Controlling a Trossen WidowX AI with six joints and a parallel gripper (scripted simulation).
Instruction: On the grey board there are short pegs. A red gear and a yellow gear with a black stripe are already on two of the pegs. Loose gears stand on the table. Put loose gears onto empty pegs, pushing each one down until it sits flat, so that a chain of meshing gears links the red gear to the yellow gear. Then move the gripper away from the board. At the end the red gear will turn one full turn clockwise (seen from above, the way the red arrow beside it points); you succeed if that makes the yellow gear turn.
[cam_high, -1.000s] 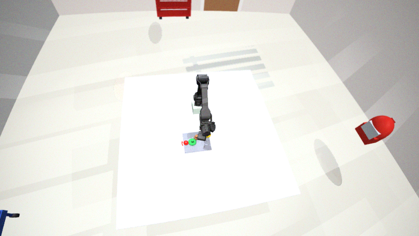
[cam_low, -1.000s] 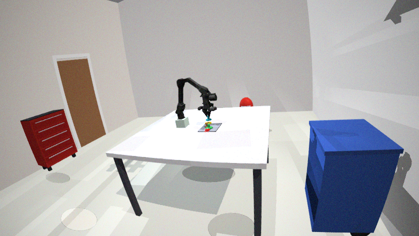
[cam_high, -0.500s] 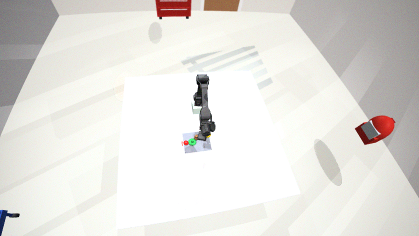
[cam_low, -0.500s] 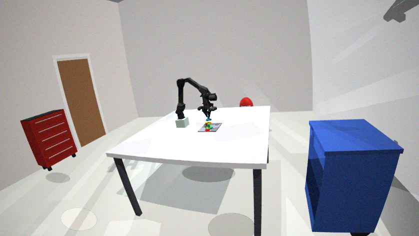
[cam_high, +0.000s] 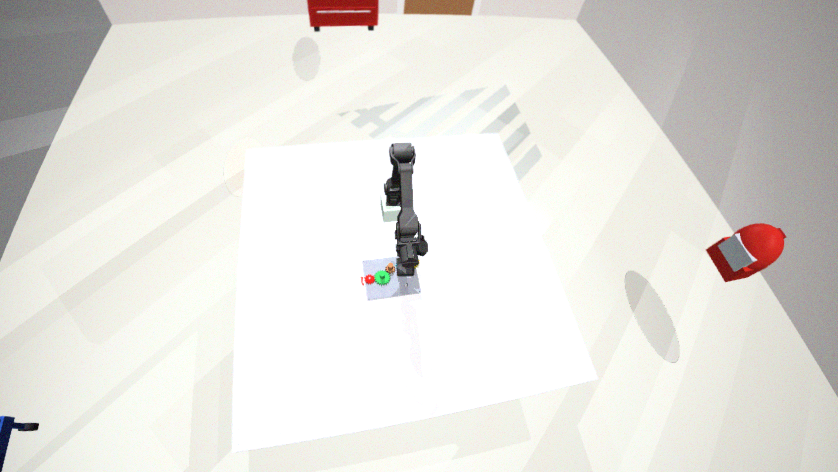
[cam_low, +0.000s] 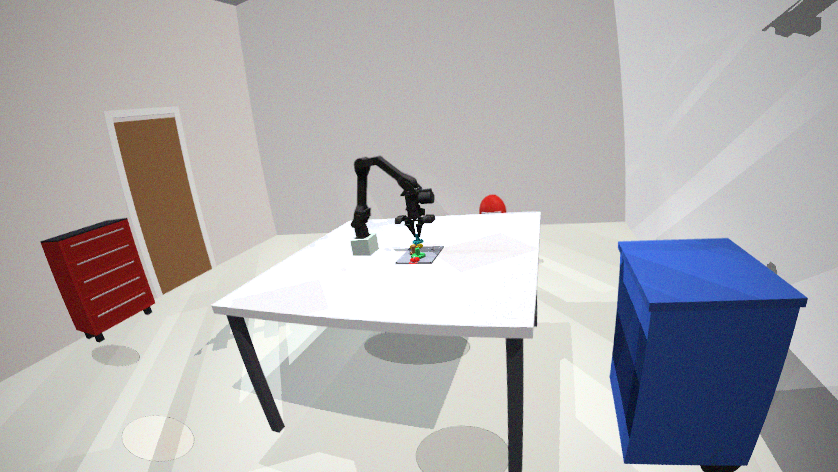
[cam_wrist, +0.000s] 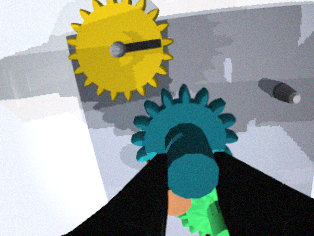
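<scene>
The brown gear lies 50 mm below my gripper tip and 40 mm to the right of it. Also, from my gripper tip: yellow gear 60 mm below, 40 mm to the left, 40 mm behind; then green gear 80 mm to the right, 50 mm below, 40 mm ahead; then cyan gear 10 mm below.
</scene>
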